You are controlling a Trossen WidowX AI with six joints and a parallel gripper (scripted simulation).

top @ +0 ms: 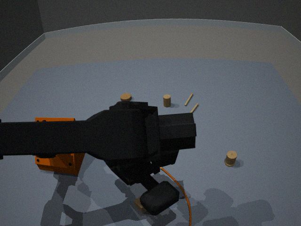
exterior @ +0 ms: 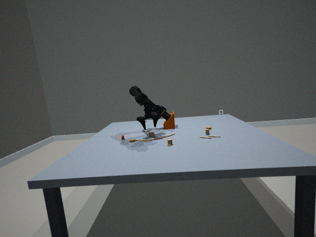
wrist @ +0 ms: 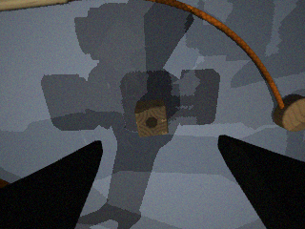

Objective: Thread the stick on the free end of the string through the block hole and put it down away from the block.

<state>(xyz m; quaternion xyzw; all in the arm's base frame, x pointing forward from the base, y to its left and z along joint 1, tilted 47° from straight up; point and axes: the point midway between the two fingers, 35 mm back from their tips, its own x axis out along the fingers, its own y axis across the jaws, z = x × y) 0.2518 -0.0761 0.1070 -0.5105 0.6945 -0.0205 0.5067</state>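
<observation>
My gripper tip is 1 cm to the right of the wooden block and 5 cm above it. Round my gripper tip: thin wooden stick: 1 cm ahead, 15 cm to the left, 6 cm below; then round wooden button: 11 cm ahead, 12 cm to the right, 5 cm below; then red piece: 4 cm ahead, 21 cm to the right, 5 cm below.
</observation>
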